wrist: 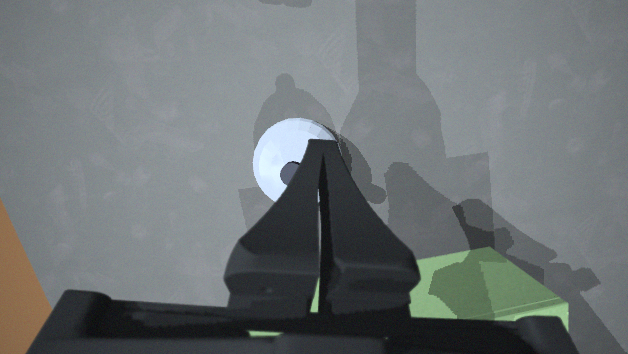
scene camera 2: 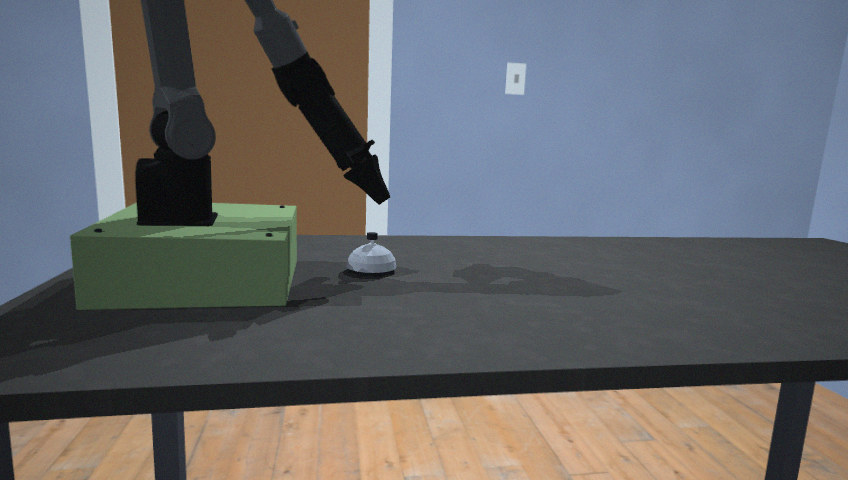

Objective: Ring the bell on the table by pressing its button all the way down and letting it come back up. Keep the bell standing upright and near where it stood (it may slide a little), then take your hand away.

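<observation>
The bell, a pale silver dome (scene camera 2: 372,259) (wrist: 272,157), stands upright on the dark table (scene camera 2: 476,333) (wrist: 150,100). Its small dark button (scene camera 2: 371,236) (wrist: 288,173) sticks up at the top of the dome; in the wrist view its right part is hidden behind a finger. My gripper (scene camera 2: 384,200) (wrist: 321,154) is shut and empty, with its fingertips together. It points down at a slant and hangs above the bell, apart from the button. In the wrist view the fingertips cover the right part of the dome, to the right of the button.
The green base block (scene camera 2: 178,273) (wrist: 490,265) under the arm stands on the table left of the bell in the scene view. Shadows of the arm fall across the table. A brown door (scene camera 2: 238,148) and a blue wall (scene camera 2: 654,130) with a white switch plate (scene camera 2: 515,68) are behind the table.
</observation>
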